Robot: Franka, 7 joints.
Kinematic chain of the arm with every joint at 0, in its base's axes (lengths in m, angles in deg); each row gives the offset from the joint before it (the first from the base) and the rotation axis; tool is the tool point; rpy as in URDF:
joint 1: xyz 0 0 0.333 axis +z
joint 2: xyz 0 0 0 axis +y
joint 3: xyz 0 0 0.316 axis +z
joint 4: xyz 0.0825 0 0 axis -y
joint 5: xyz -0.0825 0 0.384 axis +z
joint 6: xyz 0 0 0 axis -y
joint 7: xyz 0.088 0 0 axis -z
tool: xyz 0 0 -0.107 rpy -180 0 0
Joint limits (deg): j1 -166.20..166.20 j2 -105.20..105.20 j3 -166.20..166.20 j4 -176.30..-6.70 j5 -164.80..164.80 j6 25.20..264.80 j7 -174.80..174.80
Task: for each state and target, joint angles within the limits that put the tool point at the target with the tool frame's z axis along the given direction. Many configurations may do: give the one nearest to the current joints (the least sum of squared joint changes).
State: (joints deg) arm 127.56 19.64 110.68 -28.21 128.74 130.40 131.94
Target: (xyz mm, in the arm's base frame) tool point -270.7 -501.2 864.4 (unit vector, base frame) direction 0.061 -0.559 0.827
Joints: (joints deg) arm 127.29 -0.98 112.23 -77.57 155.83 127.94 131.94
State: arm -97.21 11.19 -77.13 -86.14 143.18 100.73 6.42
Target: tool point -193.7 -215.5 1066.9 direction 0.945 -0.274 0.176
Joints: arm -87.17 2.71 -69.77 -44.78 137.81 66.20 6.42
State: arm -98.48 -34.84 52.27 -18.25 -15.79 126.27 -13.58
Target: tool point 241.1 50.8 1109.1 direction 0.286 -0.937 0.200
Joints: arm -93.34 -31.41 36.52 -44.64 -16.38 115.13 -13.58
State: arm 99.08 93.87 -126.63 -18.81 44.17 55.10 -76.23
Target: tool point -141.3 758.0 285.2 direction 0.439 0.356 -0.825
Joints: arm 142.20 105.20 -110.68 -69.32 90.47 103.89 -76.23
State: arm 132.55 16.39 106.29 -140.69 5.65 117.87 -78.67
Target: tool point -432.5 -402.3 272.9 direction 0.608 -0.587 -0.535
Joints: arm 155.21 53.20 71.08 -115.44 10.22 129.42 -78.67
